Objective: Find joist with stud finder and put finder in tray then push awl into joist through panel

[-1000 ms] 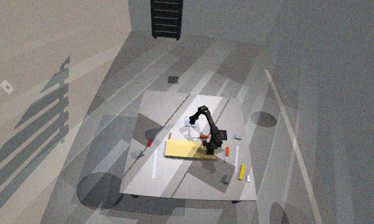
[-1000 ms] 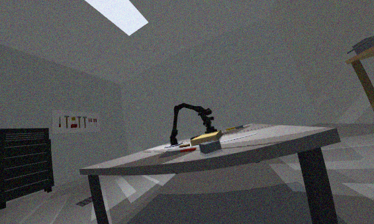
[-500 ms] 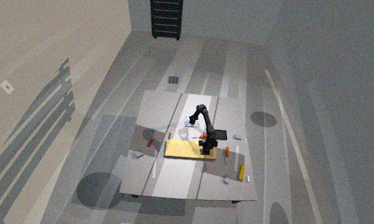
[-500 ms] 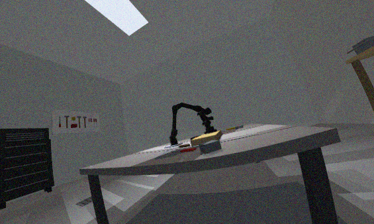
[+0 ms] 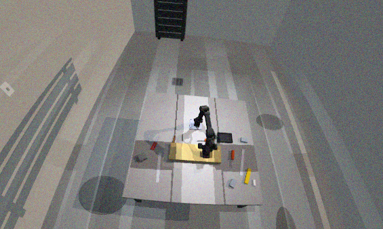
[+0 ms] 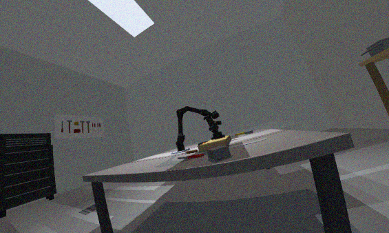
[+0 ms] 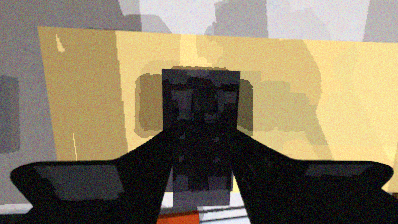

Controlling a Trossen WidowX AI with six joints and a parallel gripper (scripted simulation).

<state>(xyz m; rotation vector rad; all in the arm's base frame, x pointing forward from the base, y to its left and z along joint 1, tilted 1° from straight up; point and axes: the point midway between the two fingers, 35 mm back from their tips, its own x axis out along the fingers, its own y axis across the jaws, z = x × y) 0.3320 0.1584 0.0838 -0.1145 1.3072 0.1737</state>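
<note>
Now: gripper tip 250 mm past the black tray, 180 mm to the right of it and 50 mm above it. Round my gripper tip: yellow bar 460 mm to the left, 130 mm ahead, 60 mm below; awl 360 mm to the right, 120 mm behind, 60 mm below; black stud finder 20 mm above, 10 mm ahead.
</note>
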